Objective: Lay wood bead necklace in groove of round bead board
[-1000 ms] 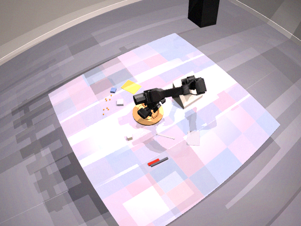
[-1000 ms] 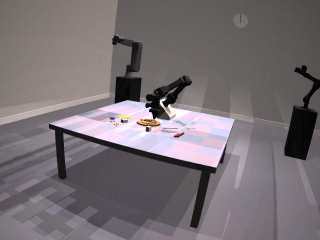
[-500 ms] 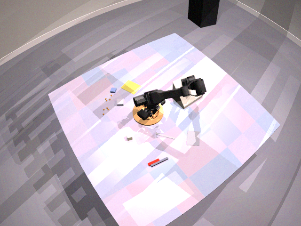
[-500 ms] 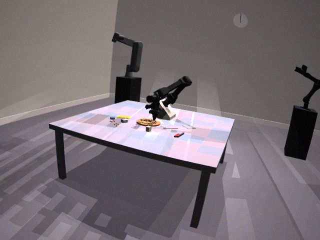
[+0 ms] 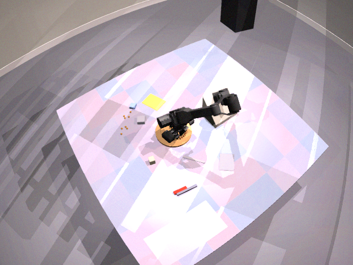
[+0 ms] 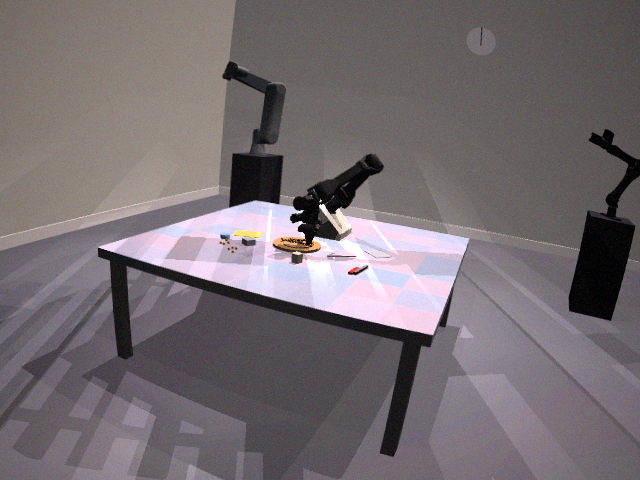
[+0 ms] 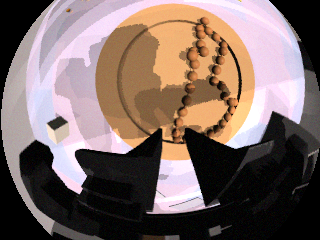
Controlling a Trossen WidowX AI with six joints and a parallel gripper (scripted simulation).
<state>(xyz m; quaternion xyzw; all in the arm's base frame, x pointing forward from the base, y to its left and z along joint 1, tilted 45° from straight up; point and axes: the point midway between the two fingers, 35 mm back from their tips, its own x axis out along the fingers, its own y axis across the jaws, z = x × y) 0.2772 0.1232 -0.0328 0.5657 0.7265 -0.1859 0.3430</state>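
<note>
Right now the round bead board is 50 mm to the right of my gripper tip and 10 mm below it. Also, from my gripper tip: cream cube 190 mm ahead, 60 mm to the left; white block 210 mm to the right, 130 mm ahead; thin rod 150 mm to the left, 10 mm below, 10 mm behind.
</note>
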